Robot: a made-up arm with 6 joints. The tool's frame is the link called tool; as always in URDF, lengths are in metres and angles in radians. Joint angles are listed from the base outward.
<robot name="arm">
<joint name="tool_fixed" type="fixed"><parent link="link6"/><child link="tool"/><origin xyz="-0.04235 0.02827 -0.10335" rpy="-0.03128 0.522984 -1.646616"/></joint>
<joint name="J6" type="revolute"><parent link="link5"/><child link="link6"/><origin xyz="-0.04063 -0.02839 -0.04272" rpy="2.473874 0.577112 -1.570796"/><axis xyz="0 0 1"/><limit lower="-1.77" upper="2.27"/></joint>
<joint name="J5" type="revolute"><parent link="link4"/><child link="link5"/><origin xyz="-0.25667 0.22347 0.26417" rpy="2.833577 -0.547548 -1.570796"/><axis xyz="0 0 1"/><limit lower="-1.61" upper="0.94"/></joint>
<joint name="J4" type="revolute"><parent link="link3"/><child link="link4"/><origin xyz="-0.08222 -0.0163 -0.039" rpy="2.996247 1.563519 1.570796"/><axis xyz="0 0 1"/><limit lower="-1.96" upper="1.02"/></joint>
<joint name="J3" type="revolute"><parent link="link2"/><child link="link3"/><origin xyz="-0.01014 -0.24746 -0.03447" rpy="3.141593 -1.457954 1.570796"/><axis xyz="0 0 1"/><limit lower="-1.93" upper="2.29"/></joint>
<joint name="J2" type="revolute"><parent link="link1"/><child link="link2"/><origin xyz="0.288 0.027 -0.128" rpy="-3.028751 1.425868 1.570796"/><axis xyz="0 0 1"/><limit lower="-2.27" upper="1.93"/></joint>
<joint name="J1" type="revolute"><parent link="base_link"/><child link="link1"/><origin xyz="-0.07 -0.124 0.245" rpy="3.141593 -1.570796 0"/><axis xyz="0 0 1"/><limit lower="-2.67" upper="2.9"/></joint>
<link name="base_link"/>
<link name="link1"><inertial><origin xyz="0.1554 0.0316 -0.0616"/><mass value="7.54"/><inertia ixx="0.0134" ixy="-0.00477" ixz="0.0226" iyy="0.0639" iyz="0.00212" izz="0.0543"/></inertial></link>
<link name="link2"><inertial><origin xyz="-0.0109 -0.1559 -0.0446"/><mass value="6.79"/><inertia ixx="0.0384" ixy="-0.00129" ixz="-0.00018" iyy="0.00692" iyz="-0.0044" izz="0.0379"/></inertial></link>
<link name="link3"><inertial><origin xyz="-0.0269 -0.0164 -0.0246"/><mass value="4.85"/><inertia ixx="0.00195" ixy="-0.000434" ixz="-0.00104" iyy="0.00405" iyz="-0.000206" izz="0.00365"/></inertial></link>
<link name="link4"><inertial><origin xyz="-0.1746 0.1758 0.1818"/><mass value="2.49"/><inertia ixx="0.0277" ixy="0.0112" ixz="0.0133" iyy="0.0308" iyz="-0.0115" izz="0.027"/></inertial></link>
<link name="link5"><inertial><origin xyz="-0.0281 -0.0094 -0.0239"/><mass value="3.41"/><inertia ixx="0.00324" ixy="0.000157" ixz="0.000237" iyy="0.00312" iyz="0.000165" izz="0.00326"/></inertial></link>
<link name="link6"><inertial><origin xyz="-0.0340 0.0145 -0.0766"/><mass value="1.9"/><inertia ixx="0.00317" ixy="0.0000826" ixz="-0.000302" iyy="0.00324" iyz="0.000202" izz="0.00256"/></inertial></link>
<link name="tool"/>
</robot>
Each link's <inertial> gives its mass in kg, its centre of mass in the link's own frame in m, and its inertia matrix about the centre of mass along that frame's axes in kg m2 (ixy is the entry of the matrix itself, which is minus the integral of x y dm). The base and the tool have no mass. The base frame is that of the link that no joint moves.
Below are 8 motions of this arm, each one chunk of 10 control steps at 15 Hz.
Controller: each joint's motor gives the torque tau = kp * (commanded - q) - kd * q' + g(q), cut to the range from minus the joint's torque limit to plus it. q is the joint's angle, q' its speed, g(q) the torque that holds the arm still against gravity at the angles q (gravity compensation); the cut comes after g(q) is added. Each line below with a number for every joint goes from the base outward.
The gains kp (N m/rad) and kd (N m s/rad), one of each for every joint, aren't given. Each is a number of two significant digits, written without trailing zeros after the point. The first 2 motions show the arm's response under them.
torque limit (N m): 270 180 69 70 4 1.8
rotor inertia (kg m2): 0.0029 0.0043 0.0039 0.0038 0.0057 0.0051
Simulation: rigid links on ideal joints. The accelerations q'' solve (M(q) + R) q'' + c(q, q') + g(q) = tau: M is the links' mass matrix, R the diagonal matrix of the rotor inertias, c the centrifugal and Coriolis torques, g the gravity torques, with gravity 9.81 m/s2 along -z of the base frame. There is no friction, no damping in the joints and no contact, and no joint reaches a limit. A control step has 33 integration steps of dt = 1/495 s. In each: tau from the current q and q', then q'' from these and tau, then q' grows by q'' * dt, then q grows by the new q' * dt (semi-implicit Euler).
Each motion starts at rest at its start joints. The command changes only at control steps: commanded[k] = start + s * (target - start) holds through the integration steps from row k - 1 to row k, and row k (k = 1, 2, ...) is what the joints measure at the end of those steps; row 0 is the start. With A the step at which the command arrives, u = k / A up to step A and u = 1 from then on. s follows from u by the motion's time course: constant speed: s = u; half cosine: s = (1 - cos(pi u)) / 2; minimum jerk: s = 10 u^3 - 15 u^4 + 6 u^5; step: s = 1 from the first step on.
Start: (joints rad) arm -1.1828 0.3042 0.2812 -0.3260 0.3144 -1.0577
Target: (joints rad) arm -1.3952 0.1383 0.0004 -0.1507 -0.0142 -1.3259
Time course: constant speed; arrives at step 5
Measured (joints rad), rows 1 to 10:
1: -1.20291 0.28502 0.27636 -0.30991 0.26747 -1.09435
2: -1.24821 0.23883 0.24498 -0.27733 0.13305 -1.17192
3: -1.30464 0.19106 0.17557 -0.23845 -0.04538 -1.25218
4: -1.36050 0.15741 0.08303 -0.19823 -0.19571 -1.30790
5: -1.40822 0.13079 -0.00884 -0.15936 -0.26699 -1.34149
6: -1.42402 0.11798 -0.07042 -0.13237 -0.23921 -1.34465
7: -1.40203 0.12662 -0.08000 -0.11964 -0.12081 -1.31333
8: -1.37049 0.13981 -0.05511 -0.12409 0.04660 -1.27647
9: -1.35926 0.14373 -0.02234 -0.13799 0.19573 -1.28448
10: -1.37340 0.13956 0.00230 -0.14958 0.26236 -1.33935
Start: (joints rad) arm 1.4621 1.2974 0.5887 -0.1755 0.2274 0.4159
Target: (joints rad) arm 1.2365 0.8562 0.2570 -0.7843 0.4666 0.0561
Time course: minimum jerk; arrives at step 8
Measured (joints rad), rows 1 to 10:
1: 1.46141 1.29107 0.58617 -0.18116 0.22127 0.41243
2: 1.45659 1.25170 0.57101 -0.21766 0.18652 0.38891
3: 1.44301 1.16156 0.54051 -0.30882 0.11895 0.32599
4: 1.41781 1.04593 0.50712 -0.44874 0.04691 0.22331
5: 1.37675 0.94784 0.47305 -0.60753 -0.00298 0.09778
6: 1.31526 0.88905 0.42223 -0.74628 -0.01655 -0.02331
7: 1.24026 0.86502 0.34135 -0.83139 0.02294 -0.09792
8: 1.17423 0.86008 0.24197 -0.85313 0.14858 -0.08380
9: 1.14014 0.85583 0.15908 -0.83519 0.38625 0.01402
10: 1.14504 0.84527 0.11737 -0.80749 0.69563 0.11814
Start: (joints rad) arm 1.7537 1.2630 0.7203 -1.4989 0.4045 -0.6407
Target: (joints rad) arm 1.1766 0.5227 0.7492 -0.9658 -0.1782 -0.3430
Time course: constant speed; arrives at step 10
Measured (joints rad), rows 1 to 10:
1: 1.73367 1.21767 0.76484 -1.46784 0.30707 -0.63589
2: 1.68802 1.12769 0.80873 -1.38594 0.08588 -0.59906
3: 1.63040 1.03836 0.80673 -1.30696 -0.13292 -0.52146
4: 1.56392 0.95937 0.78015 -1.25726 -0.26774 -0.43288
5: 1.48711 0.87915 0.75489 -1.22188 -0.29771 -0.39055
6: 1.40746 0.79639 0.73290 -1.18670 -0.23379 -0.41382
7: 1.33376 0.71489 0.71252 -1.14684 -0.11010 -0.46344
8: 1.26890 0.63616 0.69702 -1.09972 0.02798 -0.48644
9: 1.21198 0.56051 0.68943 -1.04379 0.13401 -0.45584
10: 1.16157 0.48785 0.69102 -0.98132 0.17009 -0.37998

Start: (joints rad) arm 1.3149 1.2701 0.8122 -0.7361 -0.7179 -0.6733
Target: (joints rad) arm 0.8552 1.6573 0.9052 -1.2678 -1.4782 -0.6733
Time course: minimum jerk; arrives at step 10
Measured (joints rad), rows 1 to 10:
1: 1.31470 1.27256 0.81110 -0.73805 -0.71894 -0.67087
2: 1.31169 1.28866 0.80581 -0.75182 -0.72691 -0.65494
3: 1.29617 1.32931 0.80054 -0.79217 -0.75425 -0.61701
4: 1.25540 1.39401 0.80752 -0.86947 -0.81669 -0.57400
5: 1.18415 1.47405 0.83470 -0.98252 -0.91978 -0.56939
6: 1.08975 1.55737 0.87894 -1.11193 -1.04458 -0.64256
7: 0.98835 1.62911 0.92753 -1.22158 -1.15699 -0.78449
8: 0.89634 1.67577 0.96395 -1.27904 -1.24666 -0.91328
9: 0.82425 1.69300 0.97688 -1.28268 -1.34927 -0.92272
10: 0.77739 1.68823 0.96405 -1.25980 -1.51551 -0.79698

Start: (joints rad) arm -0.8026 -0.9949 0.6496 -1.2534 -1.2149 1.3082
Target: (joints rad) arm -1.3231 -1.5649 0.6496 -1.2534 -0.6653 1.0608
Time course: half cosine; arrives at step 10
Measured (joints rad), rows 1 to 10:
1: -0.80535 -1.00350 0.65561 -1.25260 -1.21661 1.30463
2: -0.82151 -1.03764 0.67146 -1.24757 -1.21897 1.28480
3: -0.86272 -1.10479 0.68680 -1.23847 -1.21159 1.23661
4: -0.92976 -1.19700 0.68907 -1.23497 -1.17308 1.17256
5: -1.01404 -1.29980 0.67545 -1.24549 -1.07860 1.13149
6: -1.10416 -1.40017 0.65104 -1.26658 -0.92037 1.14133
7: -1.18945 -1.48843 0.62191 -1.28537 -0.72382 1.18335
8: -1.26144 -1.55756 0.59338 -1.28972 -0.53913 1.20569
9: -1.31511 -1.60145 0.57273 -1.27780 -0.41021 1.17877
10: -1.34839 -1.61293 0.56680 -1.25915 -0.35673 1.12655

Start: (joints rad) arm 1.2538 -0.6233 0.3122 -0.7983 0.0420 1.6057
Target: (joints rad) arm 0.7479 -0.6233 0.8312 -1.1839 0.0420 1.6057
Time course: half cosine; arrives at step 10
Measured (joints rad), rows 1 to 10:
1: 1.25333 -0.62522 0.31532 -0.80208 0.04505 1.60823
2: 1.24724 -0.63117 0.32742 -0.81643 0.06142 1.61737
3: 1.22528 -0.63953 0.35363 -0.84586 0.10370 1.63439
4: 1.17840 -0.64695 0.39911 -0.89253 0.17461 1.65795
5: 1.10265 -0.65099 0.46799 -0.95526 0.25884 1.68285
6: 1.00099 -0.64966 0.55943 -1.02820 0.32490 1.69510
7: 0.88463 -0.64088 0.66566 -1.10258 0.33564 1.67448
8: 0.77133 -0.62509 0.77434 -1.16824 0.25962 1.61056
9: 0.68001 -0.60781 0.87181 -1.21262 0.08580 1.52029
10: 0.62566 -0.59558 0.94378 -1.22526 -0.15304 1.44954

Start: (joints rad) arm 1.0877 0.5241 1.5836 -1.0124 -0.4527 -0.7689
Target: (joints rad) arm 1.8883 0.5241 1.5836 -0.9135 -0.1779 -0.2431
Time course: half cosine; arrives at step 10
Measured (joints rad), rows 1 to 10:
1: 1.09501 0.52413 1.58162 -1.01255 -0.45180 -0.76255
2: 1.12743 0.52341 1.57426 -1.01141 -0.44540 -0.73500
3: 1.19900 0.52084 1.56159 -1.00571 -0.42263 -0.67636
4: 1.30861 0.51753 1.54806 -0.99342 -0.37036 -0.59144
5: 1.44236 0.51657 1.53901 -0.97465 -0.28561 -0.49425
6: 1.58168 0.52003 1.53823 -0.95097 -0.18534 -0.39653
7: 1.71026 0.52707 1.54761 -0.92552 -0.10177 -0.30405
8: 1.81640 0.53465 1.56704 -0.90301 -0.06655 -0.22499
9: 1.89186 0.53953 1.59411 -0.88856 -0.09648 -0.17741
10: 1.93009 0.53992 1.62405 -0.88554 -0.18607 -0.18174

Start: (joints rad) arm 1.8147 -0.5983 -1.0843 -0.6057 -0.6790 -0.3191
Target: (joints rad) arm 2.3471 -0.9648 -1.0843 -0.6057 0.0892 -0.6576
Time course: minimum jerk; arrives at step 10
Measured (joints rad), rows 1 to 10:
1: 1.81675 -0.60021 -1.08325 -0.60695 -0.67431 -0.32175
2: 1.83067 -0.61327 -1.07651 -0.61426 -0.64124 -0.34182
3: 1.86790 -0.64849 -1.05977 -0.62880 -0.55050 -0.40319
4: 1.92987 -0.70777 -1.03498 -0.64281 -0.40924 -0.51050
5: 2.00806 -0.78391 -1.01132 -0.64626 -0.27102 -0.62545
6: 2.09266 -0.86688 -1.00012 -0.63517 -0.19342 -0.68660
7: 2.17677 -0.94448 -1.00672 -0.61211 -0.20000 -0.66544
8: 2.25533 -1.00117 -1.02885 -0.58233 -0.27947 -0.58968
9: 2.32390 -1.02440 -1.06192 -0.55437 -0.39482 -0.51172
10: 2.37881 -1.01434 -1.10267 -0.54109 -0.48608 -0.47125

